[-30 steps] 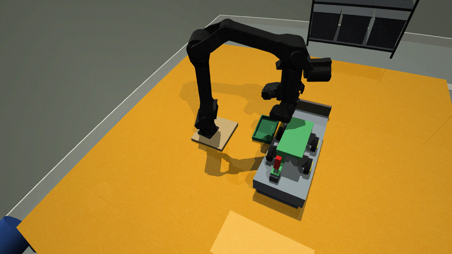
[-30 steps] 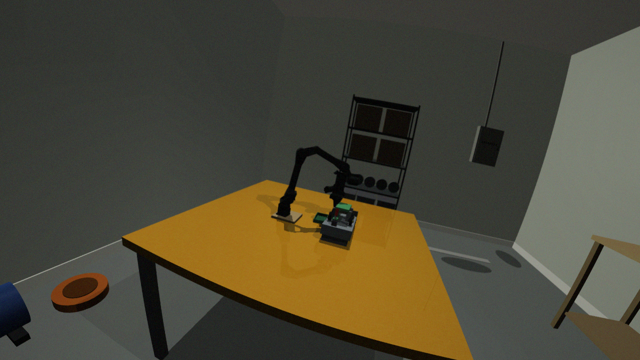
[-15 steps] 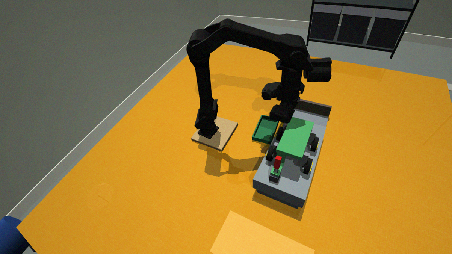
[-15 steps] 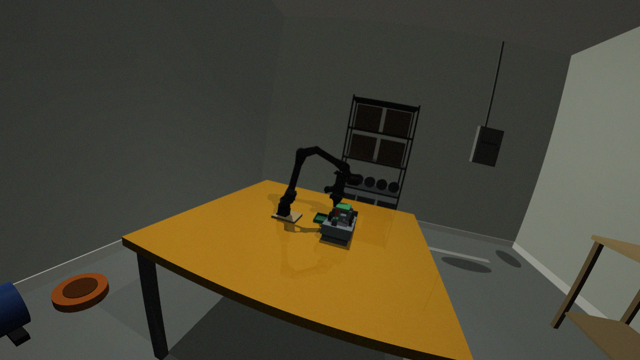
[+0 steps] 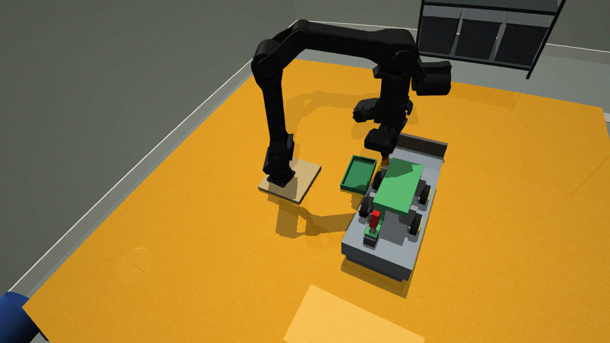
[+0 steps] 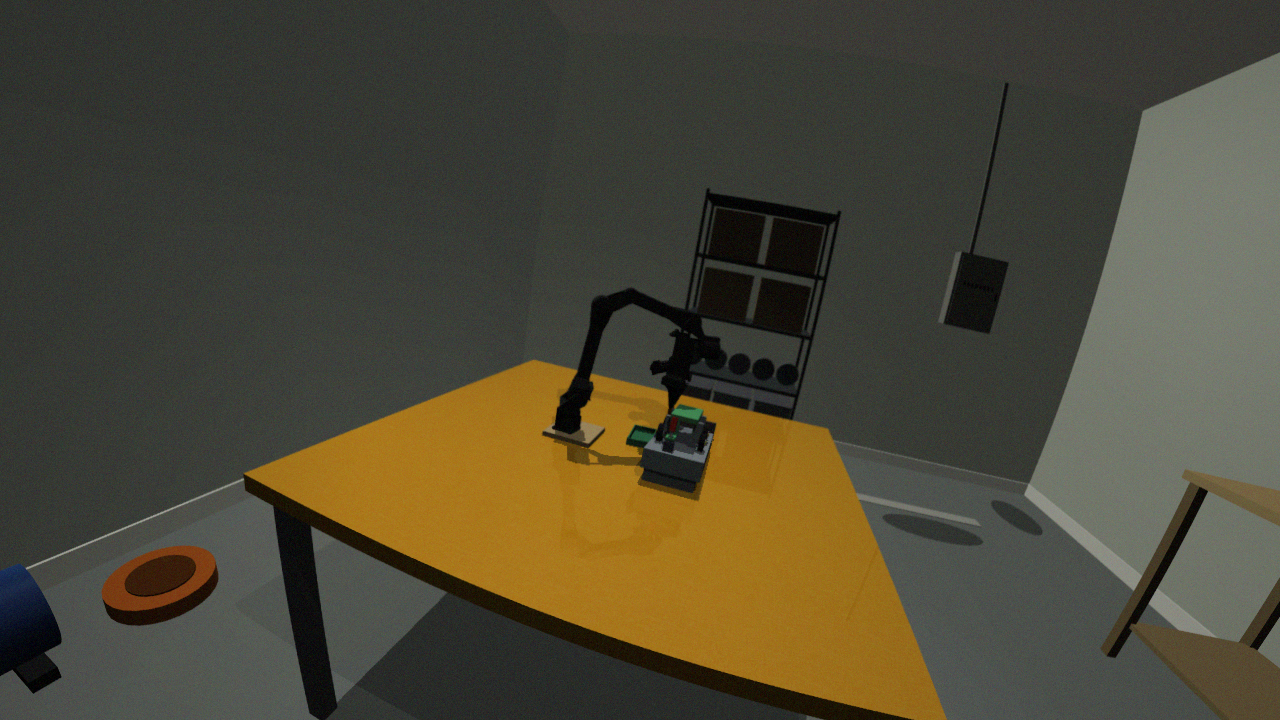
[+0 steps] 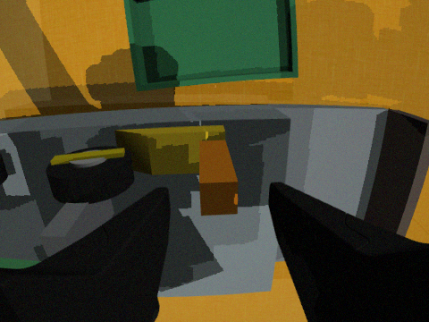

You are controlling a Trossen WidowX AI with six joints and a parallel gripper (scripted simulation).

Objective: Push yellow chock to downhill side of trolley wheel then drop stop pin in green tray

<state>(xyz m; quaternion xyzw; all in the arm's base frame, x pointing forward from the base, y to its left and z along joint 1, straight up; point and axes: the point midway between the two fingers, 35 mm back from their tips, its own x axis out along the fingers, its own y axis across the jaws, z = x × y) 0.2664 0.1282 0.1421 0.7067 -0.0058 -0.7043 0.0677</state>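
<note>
Now: gripper tip 4 cm above the yellow chock and 3 cm to the left of it. Also, from my gripper tip: grey ramp: 10 cm to the right, 8 cm below, 7 cm ahead; then green tray: 13 cm below, 7 cm behind, 1 cm to the right; then green-topped trolley: 11 cm to the right, 7 cm ahead, 1 cm below.
</note>
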